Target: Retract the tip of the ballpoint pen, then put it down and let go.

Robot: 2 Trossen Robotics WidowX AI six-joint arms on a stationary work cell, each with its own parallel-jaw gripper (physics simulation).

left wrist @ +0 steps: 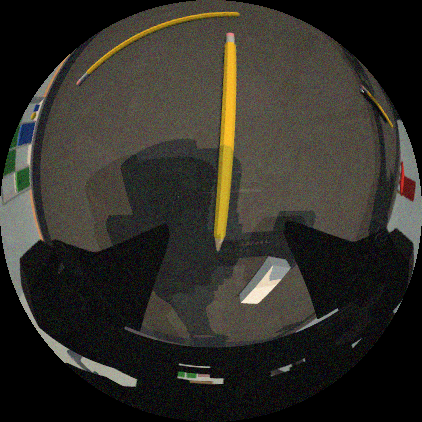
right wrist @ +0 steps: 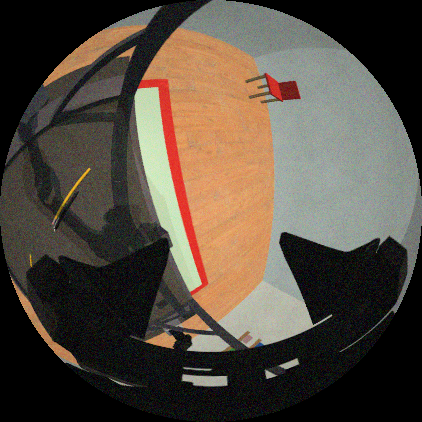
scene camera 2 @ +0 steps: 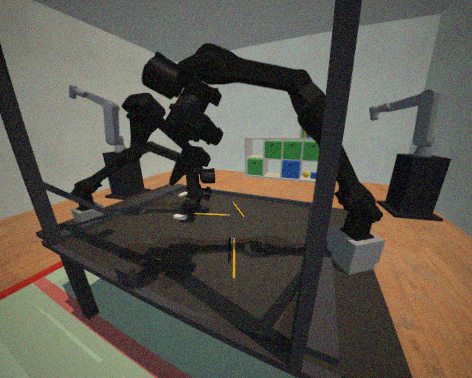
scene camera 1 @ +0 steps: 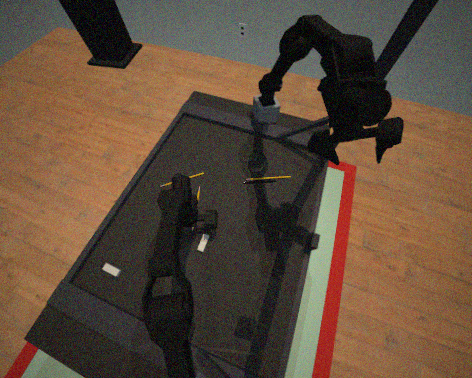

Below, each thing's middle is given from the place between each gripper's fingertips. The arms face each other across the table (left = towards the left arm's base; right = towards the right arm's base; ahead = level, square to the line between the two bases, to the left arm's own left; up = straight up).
My left hand is 20 mm short of the yellow pencil [left wrist: 229, 70] and 70 mm to the left of it.
I see my right gripper 460 mm short of the yellow pencil, 310 mm above it and 100 mm to the right of it.
